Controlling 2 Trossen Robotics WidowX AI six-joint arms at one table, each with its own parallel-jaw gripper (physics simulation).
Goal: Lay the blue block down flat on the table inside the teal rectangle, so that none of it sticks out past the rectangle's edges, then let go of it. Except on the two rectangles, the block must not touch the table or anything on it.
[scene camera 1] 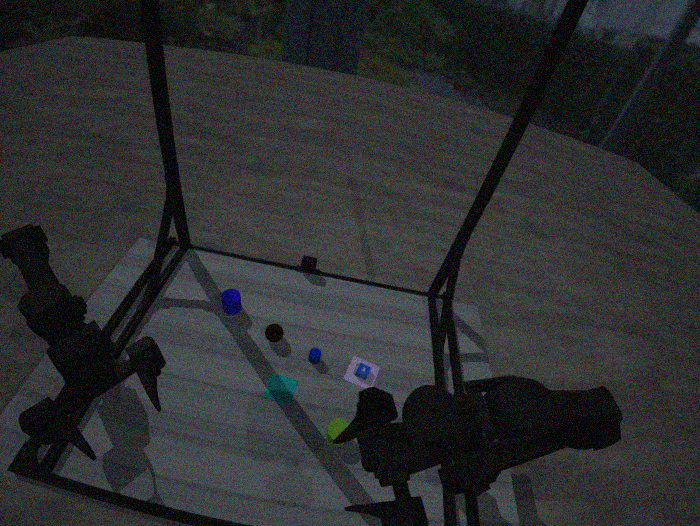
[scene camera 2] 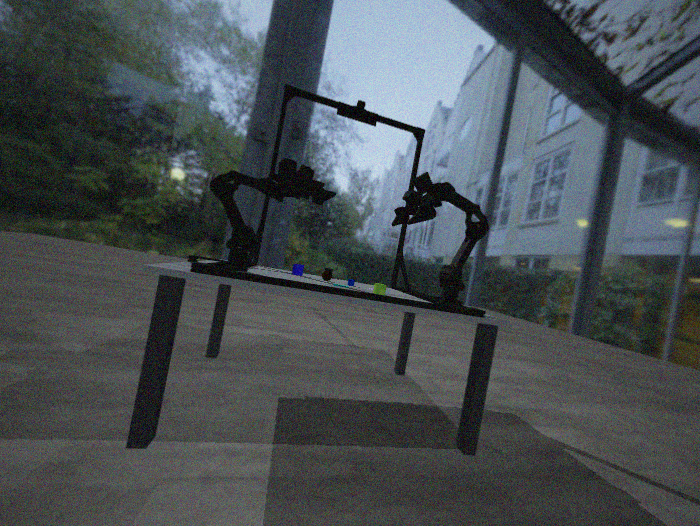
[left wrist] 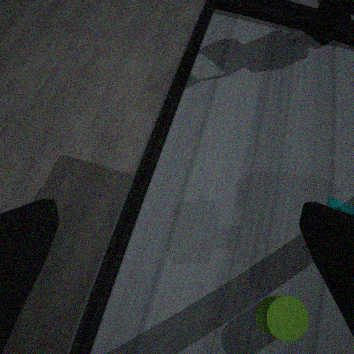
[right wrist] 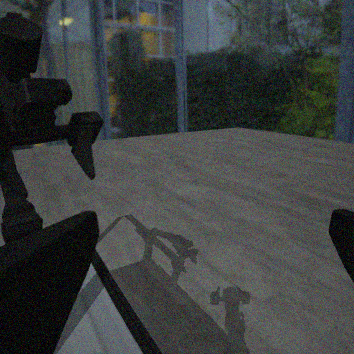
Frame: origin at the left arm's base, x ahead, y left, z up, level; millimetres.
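Where they show: left gripper, between the fingertips: (scene camera 1: 340, 474) (scene camera 2: 399, 224) (left wrist: 181, 212) (right wrist: 61, 186); right gripper, between the fingertips: (scene camera 1: 127, 433) (scene camera 2: 330, 189) (right wrist: 214, 222); left arm's base, origin of its link: (scene camera 1: 457, 478) (scene camera 2: 448, 302); right arm's base, origin of its link: (scene camera 2: 236, 265) (left wrist: 322, 25).
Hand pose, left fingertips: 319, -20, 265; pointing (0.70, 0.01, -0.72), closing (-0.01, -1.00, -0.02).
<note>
Each offset is from my left fingertips to the top centre of the thing, as dx, dy, dz. "*": to the spot under its first point.
The small blue block @(-161, -289, -264) (scene camera 1: 362, 371) sits on the pale lilac rectangle @(* -125, -288, -282) (scene camera 1: 349, 374), right of centre on the table in scene camera 1. I cannot make it out in the other views. The teal rectangle @(* +34, -280, -283) (scene camera 1: 289, 382) (left wrist: 339, 205) lies flat to its lower left, with a shadow band across it. It is partly hidden behind a finger in the left wrist view. My left gripper (scene camera 1: 340, 475) (left wrist: 181, 212) is open and empty, above the table, with one fingertip over the lime cylinder in scene camera 1. My right gripper (scene camera 1: 126, 433) (right wrist: 214, 222) is open and empty, raised at the picture's left, far from the block.
A lime cylinder @(-63, -134, -240) (scene camera 1: 337, 429) (scene camera 2: 379, 289) (left wrist: 287, 318) stands below the lilac rectangle in scene camera 1. A small blue cylinder @(-38, -343, -253) (scene camera 1: 314, 355) (scene camera 2: 350, 282), a dark brown ball @(+65, -416, -234) (scene camera 1: 273, 332) (scene camera 2: 327, 274) and a larger blue cylinder @(+184, -526, -230) (scene camera 1: 231, 302) (scene camera 2: 298, 269) stand farther left. Black frame posts (scene camera 1: 164, 118) rise around the table.
</note>
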